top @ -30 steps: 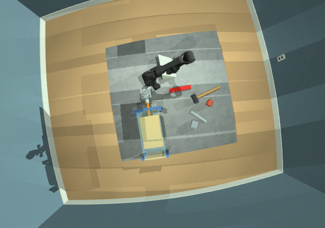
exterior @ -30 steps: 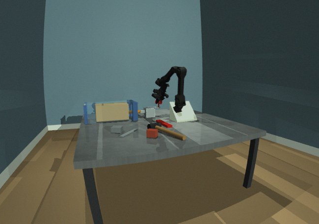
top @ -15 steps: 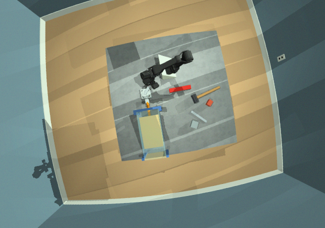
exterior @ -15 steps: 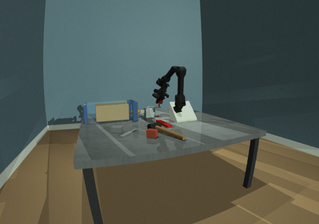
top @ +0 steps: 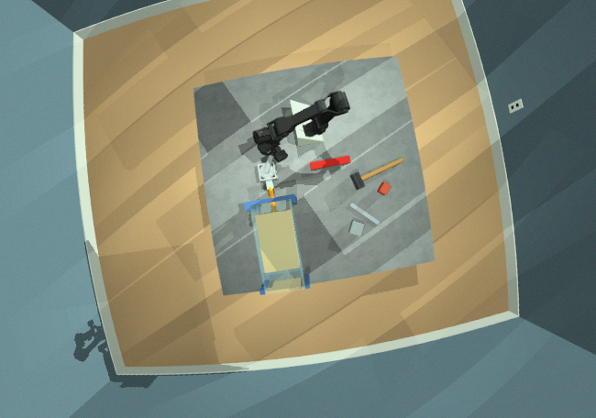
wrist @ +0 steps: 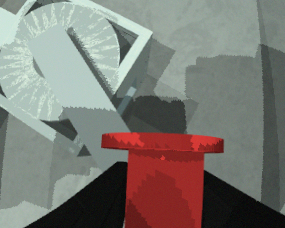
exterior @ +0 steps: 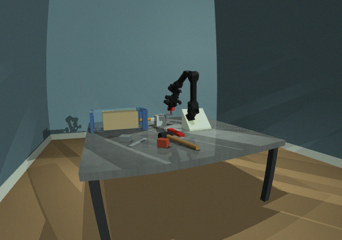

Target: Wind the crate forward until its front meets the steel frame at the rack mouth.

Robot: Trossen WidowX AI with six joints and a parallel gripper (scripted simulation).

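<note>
Right now my gripper tip is 100 mm above the grey winch, 60 mm short of it and 50 mm to the left of it. The rest, counted from my gripper tip: winch handle (30 mm below, 30 mm ahead, 10 mm to the right); then red flat bar (310 mm to the left, 130 mm below, 120 mm ahead); then red spool-shaped handle grip (10 mm to the left, 10 mm behind).
</note>
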